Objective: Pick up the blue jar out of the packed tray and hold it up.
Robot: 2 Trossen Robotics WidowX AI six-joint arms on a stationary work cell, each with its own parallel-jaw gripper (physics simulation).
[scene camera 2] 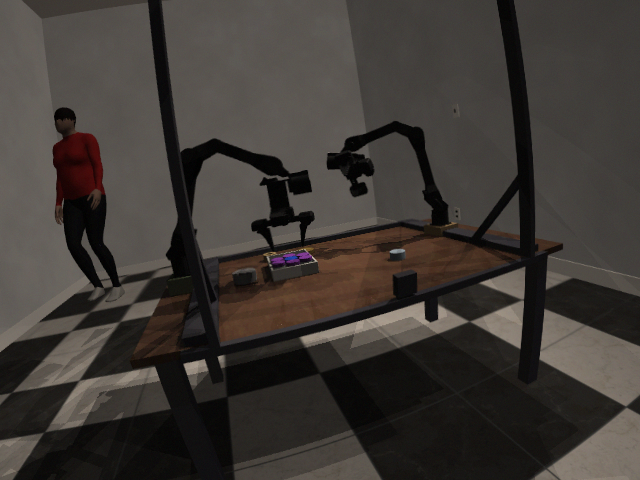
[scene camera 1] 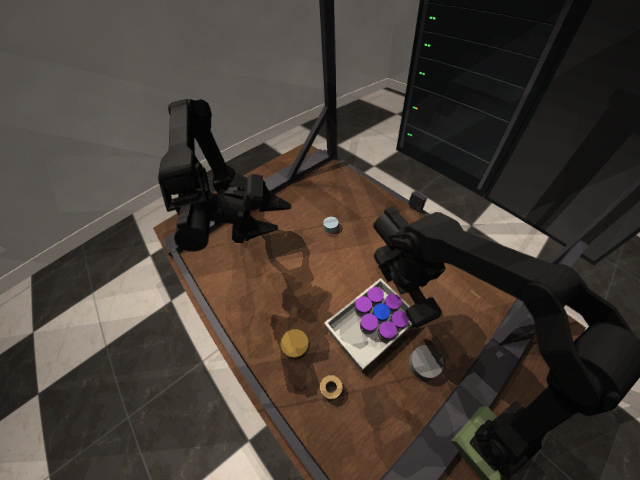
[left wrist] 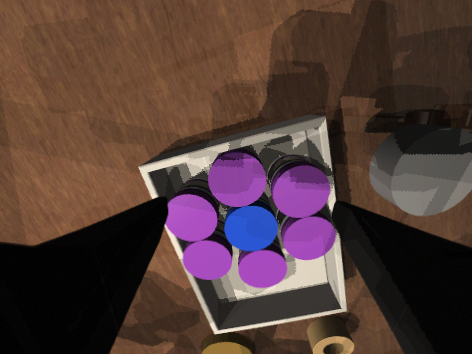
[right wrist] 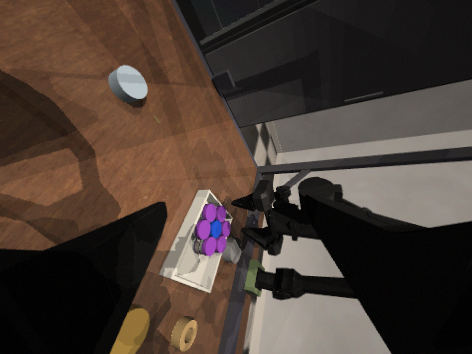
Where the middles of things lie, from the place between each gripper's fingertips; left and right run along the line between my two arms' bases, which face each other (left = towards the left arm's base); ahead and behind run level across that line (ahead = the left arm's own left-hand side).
Labels:
The blue jar (left wrist: 253, 227) lies 40 mm ahead of my left hand, 10 mm to the right of it and 60 mm below it. The rest, counted from my left hand: white tray (scene camera 1: 364, 347) 70 mm ahead, 10 mm to the right, 100 mm below; pale blue cylinder (right wrist: 126, 83) 80 mm behind, 330 mm to the right, 70 mm below.
I see the pale blue cylinder 19 cm behind my right hand, 5 cm to the right of it and 22 cm below it. From my right hand the other things lie so: white tray: 4 cm behind, 26 cm to the left, 25 cm below; then blue jar: 7 cm behind, 26 cm to the left, 21 cm below.

